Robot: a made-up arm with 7 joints. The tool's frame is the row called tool. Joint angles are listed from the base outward.
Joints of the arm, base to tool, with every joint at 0 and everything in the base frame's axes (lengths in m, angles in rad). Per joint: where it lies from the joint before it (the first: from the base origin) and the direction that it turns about. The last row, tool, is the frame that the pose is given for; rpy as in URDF.
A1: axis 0.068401 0.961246 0.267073 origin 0 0 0
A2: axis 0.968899 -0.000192 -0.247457 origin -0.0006 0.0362 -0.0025
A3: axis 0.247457 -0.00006 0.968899 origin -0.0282 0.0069 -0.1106
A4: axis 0.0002 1 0.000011 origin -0.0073 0 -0.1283
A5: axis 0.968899 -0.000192 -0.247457 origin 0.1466 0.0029 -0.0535
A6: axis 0.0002 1 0.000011 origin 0.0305 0 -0.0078
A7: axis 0.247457 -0.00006 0.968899 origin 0.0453 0 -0.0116
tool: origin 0 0 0 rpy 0 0.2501 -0.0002
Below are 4 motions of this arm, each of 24 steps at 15 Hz.
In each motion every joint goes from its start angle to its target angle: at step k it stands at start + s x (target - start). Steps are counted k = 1, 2, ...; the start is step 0. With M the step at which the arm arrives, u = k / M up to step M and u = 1 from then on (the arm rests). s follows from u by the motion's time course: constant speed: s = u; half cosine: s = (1 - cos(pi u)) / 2; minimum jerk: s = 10 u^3 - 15 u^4 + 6 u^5.
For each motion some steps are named. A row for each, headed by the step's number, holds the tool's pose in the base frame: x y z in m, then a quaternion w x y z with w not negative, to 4 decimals.
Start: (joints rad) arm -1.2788 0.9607 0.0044 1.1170 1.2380 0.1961 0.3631
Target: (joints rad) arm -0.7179 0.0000 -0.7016 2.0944 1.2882 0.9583 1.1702
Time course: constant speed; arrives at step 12
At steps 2, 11, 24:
2: 0.3933 0.2934 -0.1064 0.4670 0.8134 0.1248 0.3236
11: 0.1824 0.1370 -0.3893 0.1368 0.9887 -0.0010 -0.0615
24: 0.1538 0.1212 -0.3956 0.1028 0.9879 -0.0540 -0.1025

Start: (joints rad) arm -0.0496 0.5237 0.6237 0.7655 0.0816 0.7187 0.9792
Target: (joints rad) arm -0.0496 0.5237 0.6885 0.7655 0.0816 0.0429 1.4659
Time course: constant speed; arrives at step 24
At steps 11, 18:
11: 0.0686 0.3431 -0.3346 0.4082 0.3913 0.3741 0.7351
18: 0.0747 0.3468 -0.3285 0.3952 0.3924 0.2628 0.7879

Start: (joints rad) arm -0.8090 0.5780 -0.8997 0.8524 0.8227 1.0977 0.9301
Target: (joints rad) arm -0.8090 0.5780 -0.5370 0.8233 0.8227 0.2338 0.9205
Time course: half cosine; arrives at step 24
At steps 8, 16, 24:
8: 0.3427 0.1482 -0.2817 0.3848 0.8764 -0.0668 0.2816
16: 0.3604 0.1457 -0.2704 0.5424 0.7990 -0.1277 0.2258
24: 0.3671 0.1445 -0.2620 0.6098 0.7481 -0.1679 0.2008

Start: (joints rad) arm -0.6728 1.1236 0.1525 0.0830 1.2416 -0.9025 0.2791
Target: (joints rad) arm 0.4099 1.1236 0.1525 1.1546 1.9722 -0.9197 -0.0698
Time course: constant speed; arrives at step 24
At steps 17, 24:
17: 0.0738 0.4134 -0.2232 0.2716 0.6935 0.3497 -0.5683
24: -0.0982 0.4387 -0.1970 0.1316 0.4324 0.5647 -0.6906

